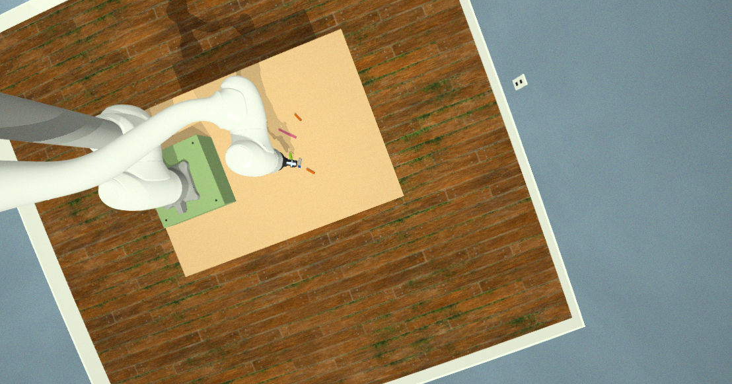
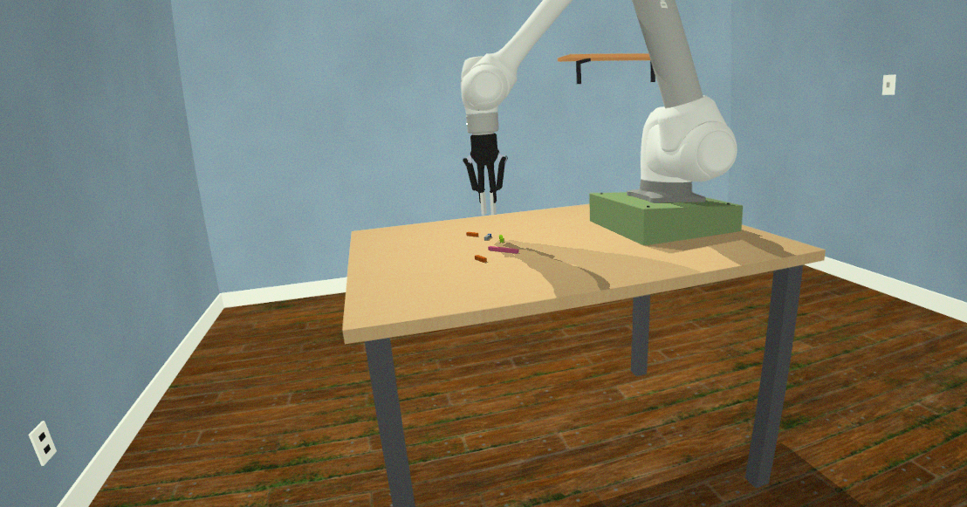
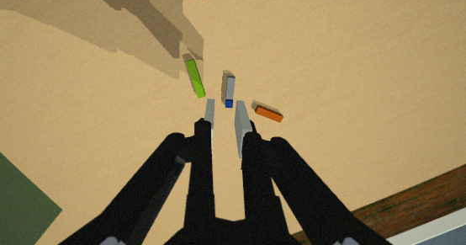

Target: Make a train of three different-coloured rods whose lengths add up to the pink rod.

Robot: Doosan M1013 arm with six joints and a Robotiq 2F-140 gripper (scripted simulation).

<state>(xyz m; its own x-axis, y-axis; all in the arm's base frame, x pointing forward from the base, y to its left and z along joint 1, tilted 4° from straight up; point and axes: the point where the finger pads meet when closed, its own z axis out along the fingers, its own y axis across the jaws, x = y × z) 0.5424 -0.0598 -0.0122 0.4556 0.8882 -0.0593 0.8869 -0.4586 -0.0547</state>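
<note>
Right now my hand is 100 mm above the lime rod, 30 mm to the right of it and 30 mm past it. Also, from my hand: blue rod (100 mm below, 20 mm to the right); then grey rod (100 mm below, 10 mm ahead); then pink rod (150 mm to the left, 100 mm below, 10 mm behind).
</note>
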